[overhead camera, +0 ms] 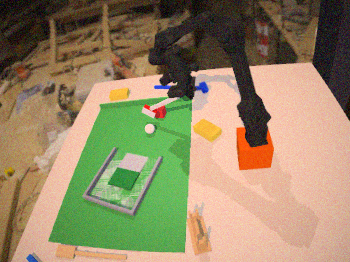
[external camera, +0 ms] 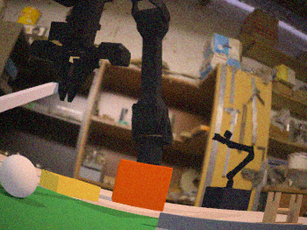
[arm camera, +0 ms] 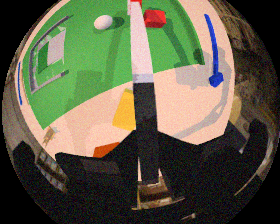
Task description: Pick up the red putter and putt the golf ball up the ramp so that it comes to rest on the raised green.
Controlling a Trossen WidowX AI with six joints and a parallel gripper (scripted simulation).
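Now: gripper tip 10 cm short of the red putter, 5 cm to the left of it and 3 cm above it. The rest, counted from my gripper tip: blue bar 31 cm to the right, 14 cm below, 2 cm ahead; small red block 15 cm ahead, 13 cm to the right, 13 cm below; white golf ball 20 cm ahead, 13 cm below, 2 cm to the right.
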